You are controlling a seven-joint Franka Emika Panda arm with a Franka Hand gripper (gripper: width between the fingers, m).
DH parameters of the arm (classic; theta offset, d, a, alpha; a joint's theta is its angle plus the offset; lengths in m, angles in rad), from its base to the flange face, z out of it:
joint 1: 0 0.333 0 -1.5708
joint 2: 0 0 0 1.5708
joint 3: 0 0.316 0.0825 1.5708
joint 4: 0 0 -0.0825 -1.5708
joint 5: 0 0.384 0 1.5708
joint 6: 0 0 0.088 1.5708
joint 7: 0 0.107 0 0
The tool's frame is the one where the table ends.
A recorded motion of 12 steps. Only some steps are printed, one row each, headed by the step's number.
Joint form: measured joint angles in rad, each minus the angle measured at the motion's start. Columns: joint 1, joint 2, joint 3, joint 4, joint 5, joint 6, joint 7.
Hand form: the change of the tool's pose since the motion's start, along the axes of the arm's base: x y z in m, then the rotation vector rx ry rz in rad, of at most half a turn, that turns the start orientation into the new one. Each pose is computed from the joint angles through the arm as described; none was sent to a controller.
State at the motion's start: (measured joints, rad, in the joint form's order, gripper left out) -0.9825 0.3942 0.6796 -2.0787 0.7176 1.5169 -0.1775
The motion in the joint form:
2: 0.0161 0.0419 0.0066 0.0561 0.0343 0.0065 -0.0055
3: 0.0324 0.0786 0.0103 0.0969 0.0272 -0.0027 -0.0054
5: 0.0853 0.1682 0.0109 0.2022 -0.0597 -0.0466 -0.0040
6: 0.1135 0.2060 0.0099 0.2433 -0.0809 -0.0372 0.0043
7: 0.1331 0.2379 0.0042 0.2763 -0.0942 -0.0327 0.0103
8: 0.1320 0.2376 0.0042 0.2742 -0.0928 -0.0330 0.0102
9: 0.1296 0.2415 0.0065 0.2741 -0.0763 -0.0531 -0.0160
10: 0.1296 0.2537 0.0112 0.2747 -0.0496 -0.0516 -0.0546
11: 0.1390 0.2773 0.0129 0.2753 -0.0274 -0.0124 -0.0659
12: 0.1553 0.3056 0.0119 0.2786 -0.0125 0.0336 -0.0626
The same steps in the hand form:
2: 0.0204 0.0032 0.0059 0.0401 -0.0394 -0.0187
3: 0.0313 0.0073 0.0060 0.0598 -0.0523 0.0004
5: 0.0516 0.0174 0.0006 0.0654 -0.0707 0.1081
6: 0.0633 0.0239 -0.0041 0.0590 -0.0800 0.1266
7: 0.0717 0.0258 -0.0095 0.0578 -0.0834 0.1332
8: 0.0712 0.0257 -0.0099 0.0595 -0.0817 0.1321
9: 0.0698 0.0277 -0.0087 0.0971 -0.0953 0.1410
10: 0.0717 0.0316 -0.0103 0.1407 -0.1268 0.1347
11: 0.0772 0.0373 -0.0197 0.1553 -0.1401 0.1049
12: 0.0834 0.0445 -0.0319 0.1566 -0.1391 0.0751

